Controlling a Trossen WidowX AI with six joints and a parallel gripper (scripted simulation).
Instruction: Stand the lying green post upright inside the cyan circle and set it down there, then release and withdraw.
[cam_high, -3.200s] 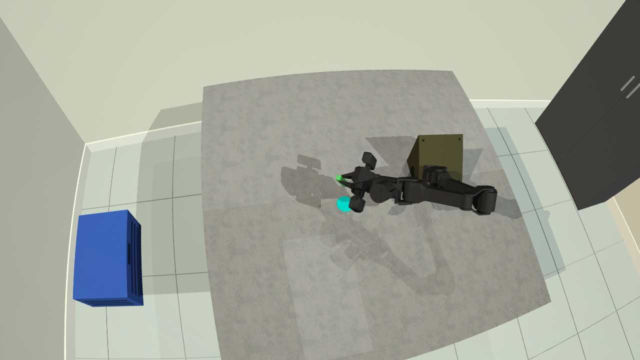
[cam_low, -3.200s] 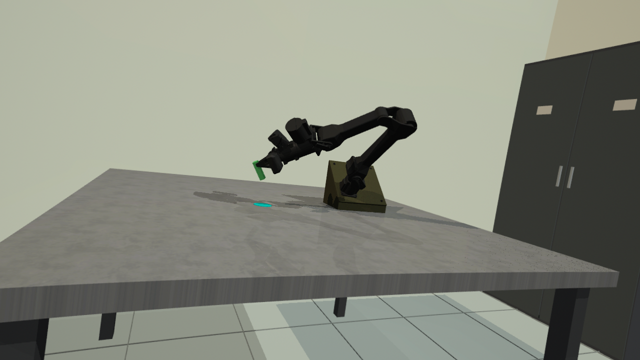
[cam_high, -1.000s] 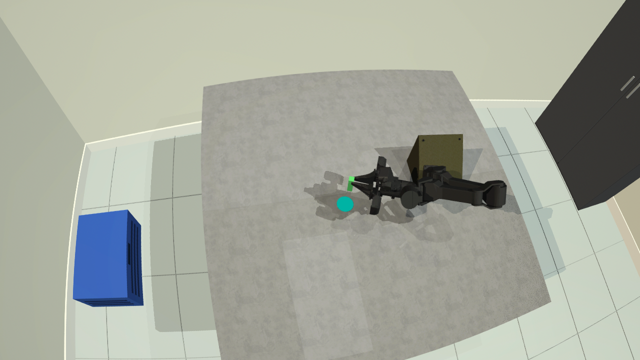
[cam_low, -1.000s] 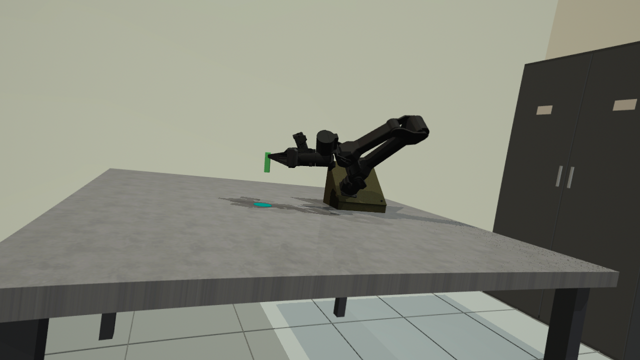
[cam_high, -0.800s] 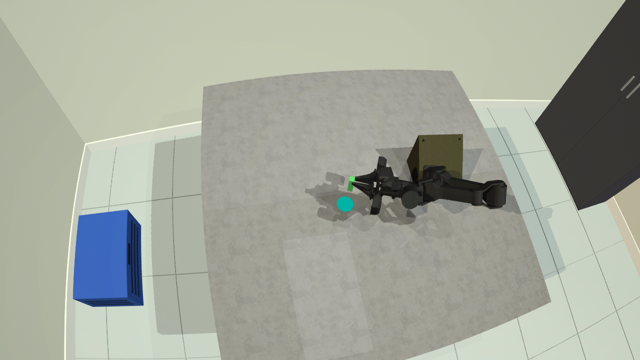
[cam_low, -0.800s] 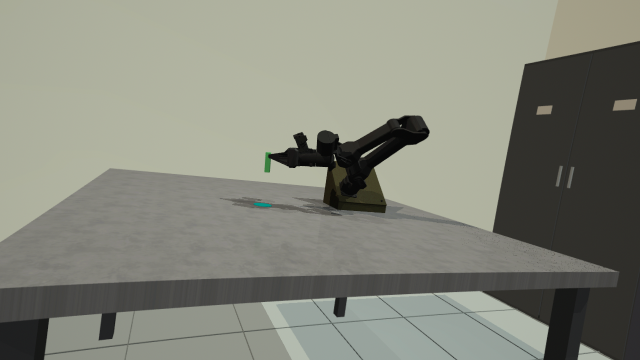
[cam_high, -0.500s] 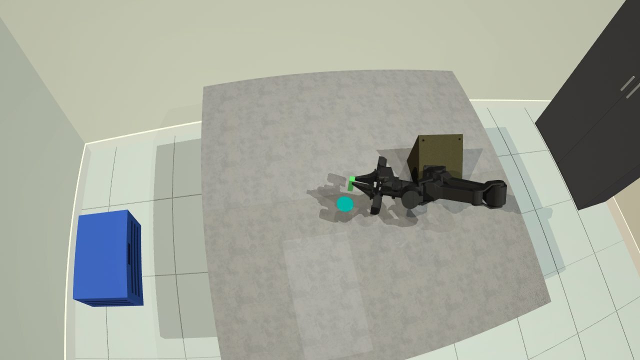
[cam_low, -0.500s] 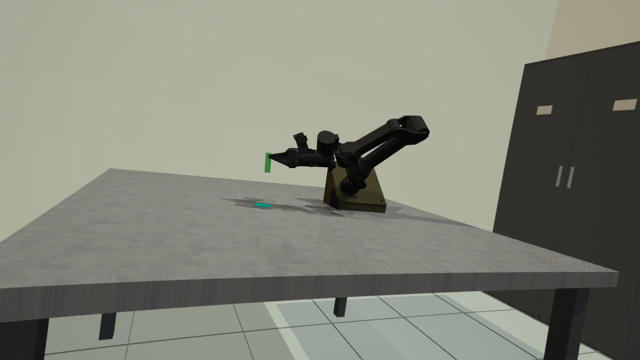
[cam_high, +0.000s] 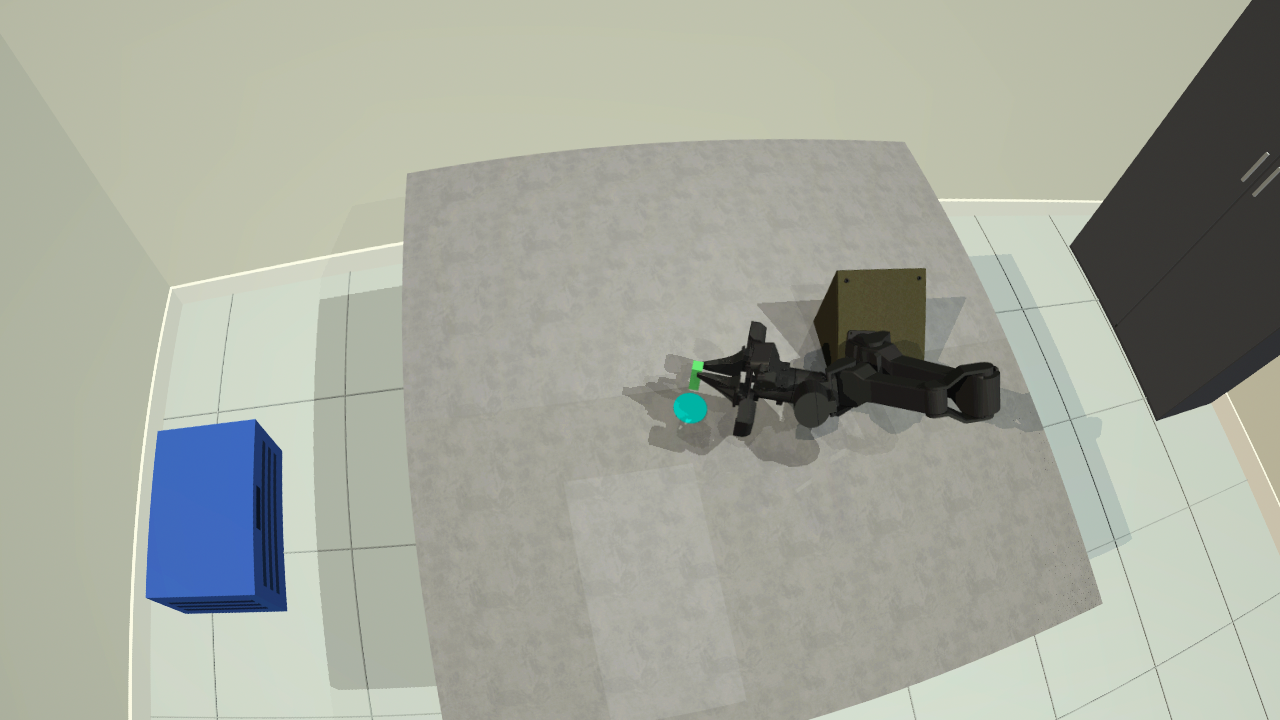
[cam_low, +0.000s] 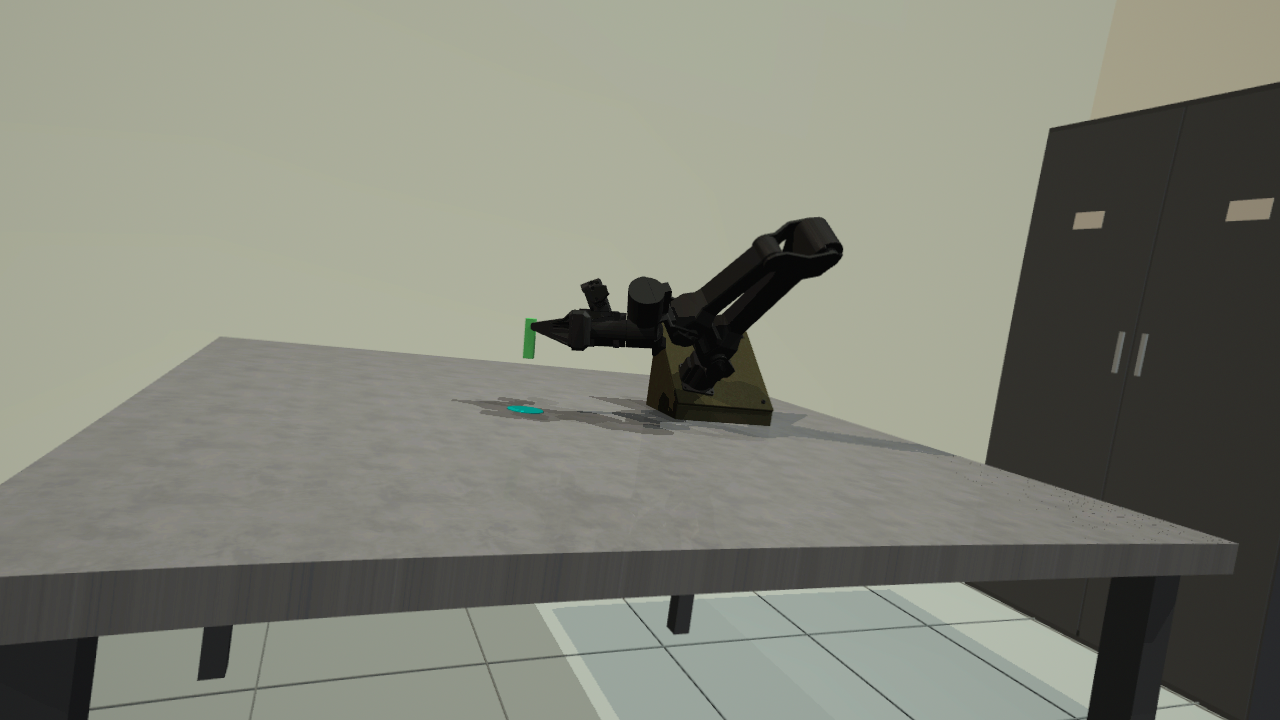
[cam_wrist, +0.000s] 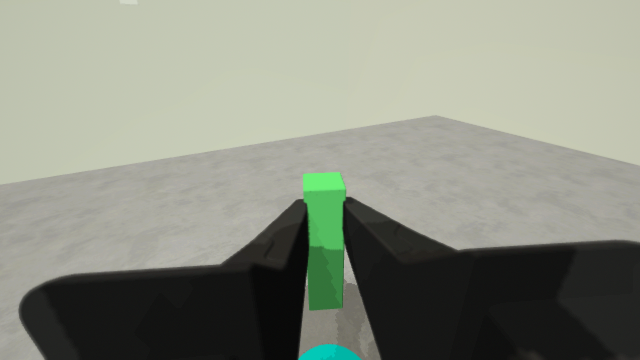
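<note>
The cyan circle is 1 cm behind my gripper tip and 14 cm below it. From my gripper tip the other things lie so: green post: 2 cm below.
</note>
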